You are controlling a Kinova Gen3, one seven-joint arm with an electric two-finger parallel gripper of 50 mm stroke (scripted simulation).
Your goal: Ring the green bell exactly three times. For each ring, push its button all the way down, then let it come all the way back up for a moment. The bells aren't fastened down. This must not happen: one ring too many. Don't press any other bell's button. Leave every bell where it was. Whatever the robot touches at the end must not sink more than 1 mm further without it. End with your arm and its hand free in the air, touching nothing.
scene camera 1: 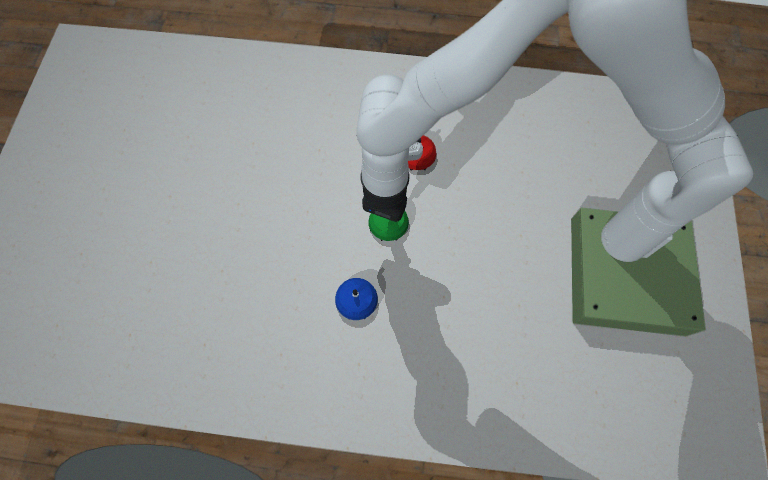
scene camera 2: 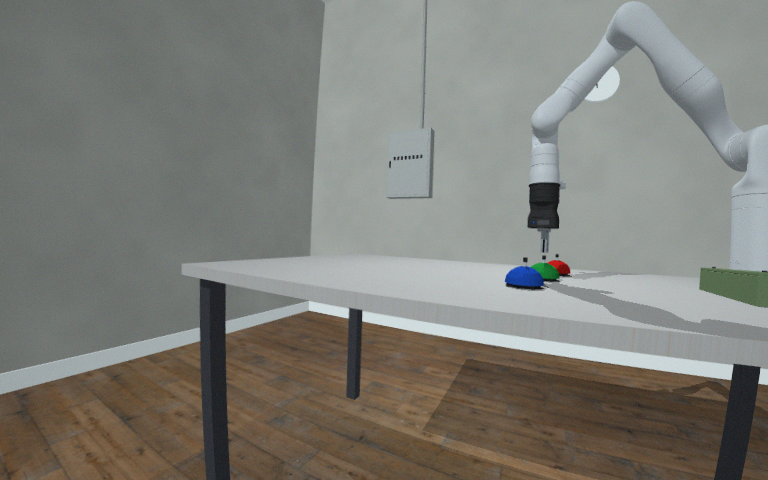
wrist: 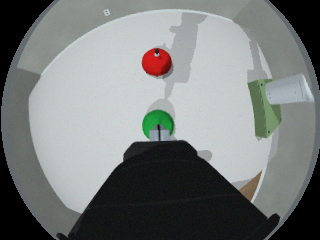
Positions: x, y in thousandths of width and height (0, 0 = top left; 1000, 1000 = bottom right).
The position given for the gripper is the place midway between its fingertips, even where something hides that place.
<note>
In view: the gripper (scene camera 2: 709, 526), a green bell (scene camera 1: 501, 478) and a blue bell (scene camera 1: 464, 624).
The blue bell shows as well in scene camera 2 (scene camera 2: 687, 578). The gripper also shows in scene camera 1 (scene camera 1: 506, 436) and in the wrist view (wrist: 495, 544). The wrist view misses the blue bell, which is hidden by the gripper.
</note>
